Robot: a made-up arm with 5 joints. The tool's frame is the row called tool.
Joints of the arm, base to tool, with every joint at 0 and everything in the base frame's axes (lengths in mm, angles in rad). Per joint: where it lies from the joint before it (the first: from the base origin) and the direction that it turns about. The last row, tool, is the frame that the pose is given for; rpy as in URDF.
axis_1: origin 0 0 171.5 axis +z
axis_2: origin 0 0 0 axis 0 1 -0.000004
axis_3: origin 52 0 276.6 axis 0 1 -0.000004
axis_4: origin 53.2 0 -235.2 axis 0 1 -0.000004
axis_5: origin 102.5 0 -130.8 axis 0 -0.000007 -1
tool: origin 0 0 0 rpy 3.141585 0 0
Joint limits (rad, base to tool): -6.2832..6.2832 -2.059..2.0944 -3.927..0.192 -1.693..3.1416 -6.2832..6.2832
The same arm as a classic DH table. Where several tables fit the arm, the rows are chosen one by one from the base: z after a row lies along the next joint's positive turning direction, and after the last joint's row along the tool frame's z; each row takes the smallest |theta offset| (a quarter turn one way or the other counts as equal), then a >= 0, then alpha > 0; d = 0 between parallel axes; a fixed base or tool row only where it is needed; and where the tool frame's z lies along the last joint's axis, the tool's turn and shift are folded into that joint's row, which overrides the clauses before.
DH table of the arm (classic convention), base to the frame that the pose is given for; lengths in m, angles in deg. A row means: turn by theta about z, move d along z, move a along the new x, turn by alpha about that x. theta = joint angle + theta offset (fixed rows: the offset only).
axis_1: theta offset 0; d 0.1715; a 0; alpha -90
axis_2: theta offset -79.35; d 0; a 0.2814; alpha 0
axis_3: theta offset -23.39; d 0; a -0.2411; alpha 0
axis_4: theta offset -77.25; d 0; a -0.1025; alpha 90
axis_5: theta offset 180; d 0.1308; a 0; alpha 0
Joint limits (deg, base to tool): -360..360 -117.97..120 -225..11 -97..180 -360..360

